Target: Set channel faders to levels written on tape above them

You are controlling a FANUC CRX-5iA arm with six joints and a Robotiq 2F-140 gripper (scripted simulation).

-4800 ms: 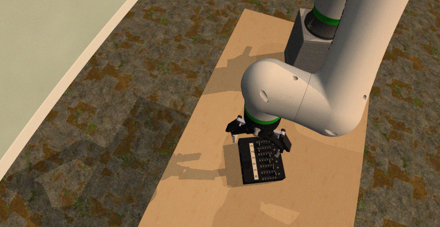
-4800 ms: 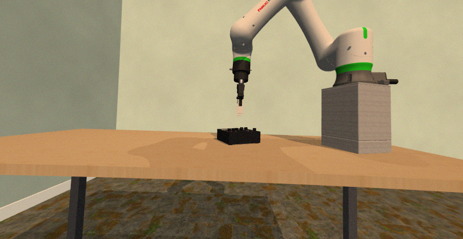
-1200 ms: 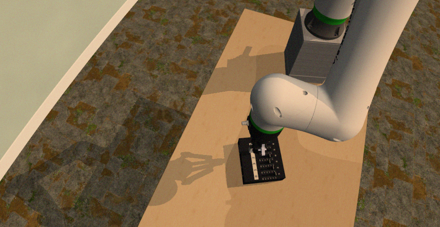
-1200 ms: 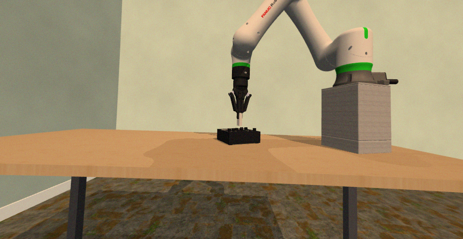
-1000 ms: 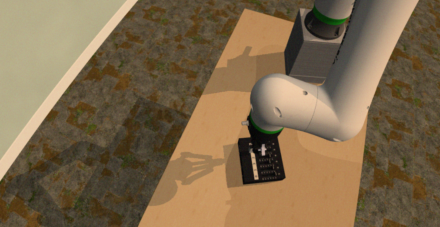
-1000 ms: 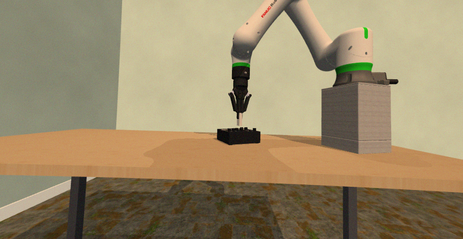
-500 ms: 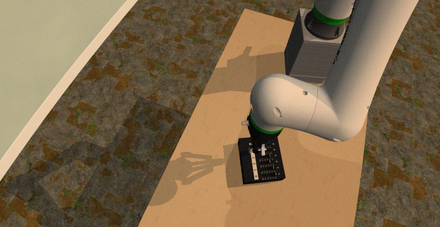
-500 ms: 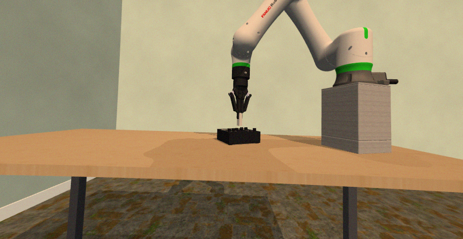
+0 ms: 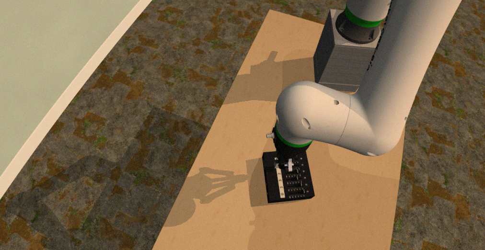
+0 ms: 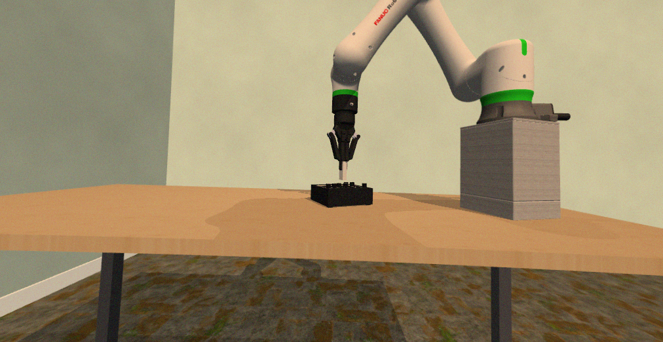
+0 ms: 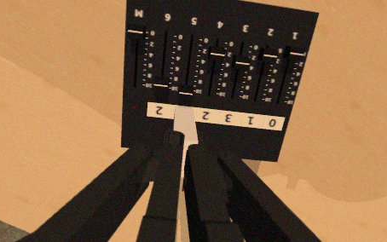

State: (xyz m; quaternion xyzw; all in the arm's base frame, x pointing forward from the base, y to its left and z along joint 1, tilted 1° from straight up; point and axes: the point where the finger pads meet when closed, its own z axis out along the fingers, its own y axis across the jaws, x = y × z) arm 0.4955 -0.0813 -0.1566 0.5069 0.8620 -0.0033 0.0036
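The channel 5 cap is 4 cm below my hand, 2 cm to the left of it and 1 cm behind it. From my hand the other things lie so: channel 3 fader cap (7 cm to the left, 4 cm below, 1 cm ahead); channel 4 cap (6 cm to the left, 4 cm below, 1 cm behind); channel 6 cap (4 cm below, 3 cm behind, 1 cm to the left).
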